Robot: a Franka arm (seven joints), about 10 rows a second.
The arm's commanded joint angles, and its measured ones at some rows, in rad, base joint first. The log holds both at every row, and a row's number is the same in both.
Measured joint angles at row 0: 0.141 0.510 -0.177 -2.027 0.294 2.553 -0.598
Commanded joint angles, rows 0 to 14: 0.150 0.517 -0.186 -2.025 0.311 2.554 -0.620; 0.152 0.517 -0.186 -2.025 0.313 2.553 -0.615; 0.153 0.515 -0.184 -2.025 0.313 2.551 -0.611; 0.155 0.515 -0.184 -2.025 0.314 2.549 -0.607; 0.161 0.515 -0.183 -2.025 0.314 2.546 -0.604; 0.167 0.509 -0.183 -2.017 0.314 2.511 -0.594; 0.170 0.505 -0.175 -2.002 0.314 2.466 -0.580; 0.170 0.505 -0.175 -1.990 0.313 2.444 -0.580; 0.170 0.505 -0.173 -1.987 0.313 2.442 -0.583; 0.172 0.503 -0.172 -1.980 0.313 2.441 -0.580; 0.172 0.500 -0.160 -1.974 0.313 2.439 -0.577; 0.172 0.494 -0.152 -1.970 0.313 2.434 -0.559; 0.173 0.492 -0.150 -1.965 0.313 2.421 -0.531; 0.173 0.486 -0.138 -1.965 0.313 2.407 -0.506; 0.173 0.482 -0.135 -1.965 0.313 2.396 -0.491
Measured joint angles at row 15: 0.170 0.503 -0.141 -1.965 0.296 2.426 -0.521
